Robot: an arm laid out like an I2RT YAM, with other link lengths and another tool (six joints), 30 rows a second.
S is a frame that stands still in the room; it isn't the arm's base.
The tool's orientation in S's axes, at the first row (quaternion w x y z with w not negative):
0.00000, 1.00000, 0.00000, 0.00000
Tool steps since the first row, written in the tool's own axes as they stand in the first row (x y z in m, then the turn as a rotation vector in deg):
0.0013, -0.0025, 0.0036, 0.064, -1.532, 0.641
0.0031, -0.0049, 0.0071, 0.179, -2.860, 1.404
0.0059, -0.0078, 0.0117, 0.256, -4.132, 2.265
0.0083, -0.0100, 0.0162, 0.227, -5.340, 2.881
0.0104, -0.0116, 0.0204, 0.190, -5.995, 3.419
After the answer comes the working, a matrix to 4 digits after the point.
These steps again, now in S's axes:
0.0013, 0.0025, -0.0036, 0.064, 1.532, -0.641
0.0031, 0.0049, -0.0071, 0.179, 2.860, -1.404
0.0059, 0.0078, -0.0117, 0.256, 4.132, -2.265
0.0083, 0.0100, -0.0162, 0.227, 5.340, -2.881
0.0104, 0.0116, -0.0204, 0.190, 5.995, -3.419

The tool's axes in the first row as the columns of a matrix, in S's axes (rounded; the answer above uses it unrounded):
1.0000, 0.0000, 0.0000
0.0000, -1.0000, 0.0000
0.0000, 0.0000, -1.0000

